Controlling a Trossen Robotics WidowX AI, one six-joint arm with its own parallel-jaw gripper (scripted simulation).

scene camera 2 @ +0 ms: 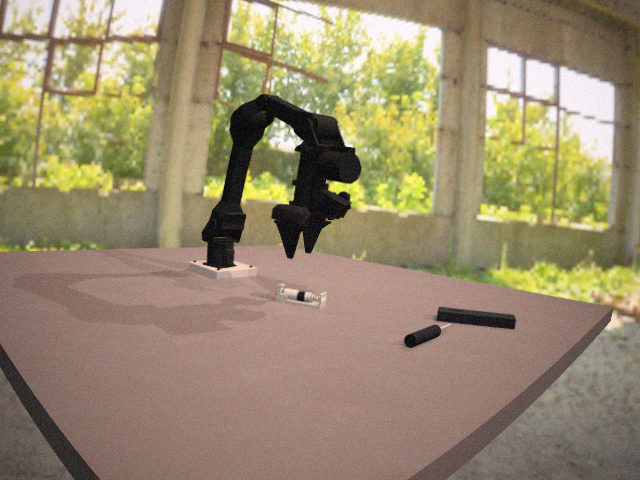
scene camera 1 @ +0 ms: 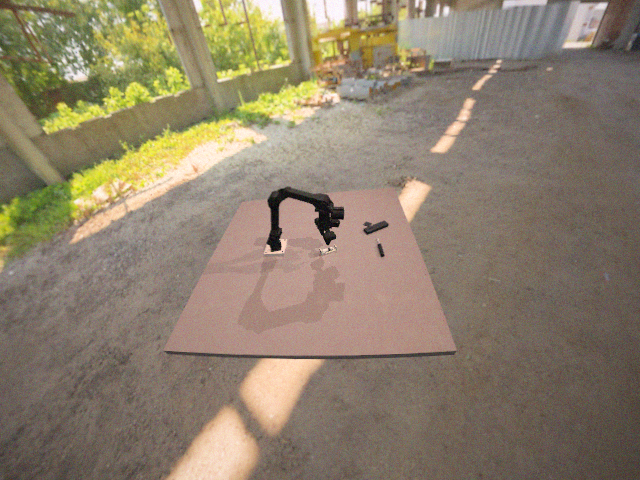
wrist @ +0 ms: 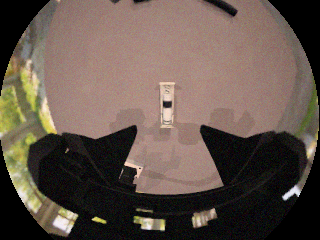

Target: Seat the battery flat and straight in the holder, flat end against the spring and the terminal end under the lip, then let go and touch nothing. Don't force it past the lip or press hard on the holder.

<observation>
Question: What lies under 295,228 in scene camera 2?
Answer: My gripper.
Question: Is my gripper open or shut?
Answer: Open.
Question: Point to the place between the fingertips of my gripper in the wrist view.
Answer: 169,128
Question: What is my gripper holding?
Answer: Nothing.
</observation>
